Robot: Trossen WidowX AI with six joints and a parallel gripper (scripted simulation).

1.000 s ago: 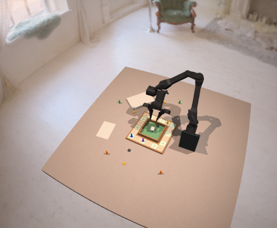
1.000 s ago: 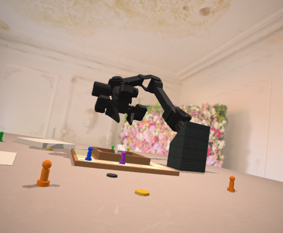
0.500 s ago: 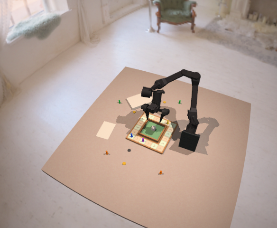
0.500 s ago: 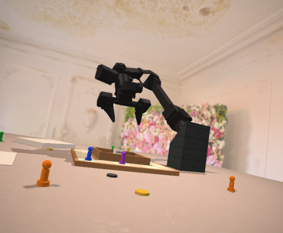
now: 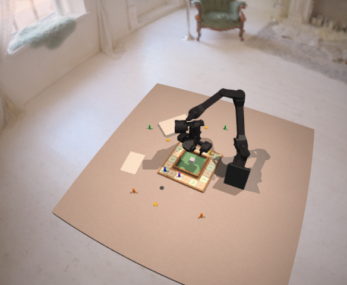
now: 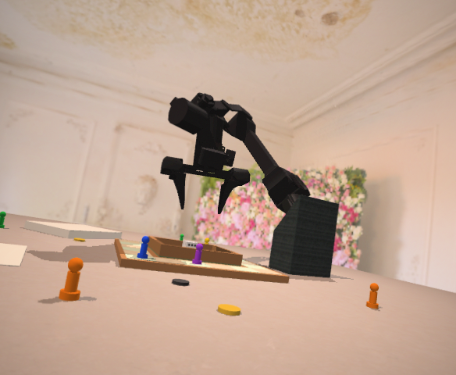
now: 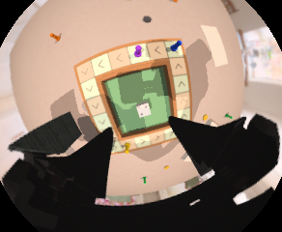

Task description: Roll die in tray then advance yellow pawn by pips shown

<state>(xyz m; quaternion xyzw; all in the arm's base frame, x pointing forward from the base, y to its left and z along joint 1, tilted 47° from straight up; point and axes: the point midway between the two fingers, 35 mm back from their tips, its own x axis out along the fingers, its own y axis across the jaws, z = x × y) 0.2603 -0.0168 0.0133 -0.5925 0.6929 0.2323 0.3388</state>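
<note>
Now: the yellow pawn 100 mm to the right of my gripper tip, 80 mm below it and 70 mm behind it. The rest, counted from my gripper tip: white die 80 mm below, 10 mm ahead; then purple pawn 120 mm to the left, 80 mm below, 40 mm ahead; then green tray 100 mm below, 10 mm to the left, 10 mm ahead.
</note>
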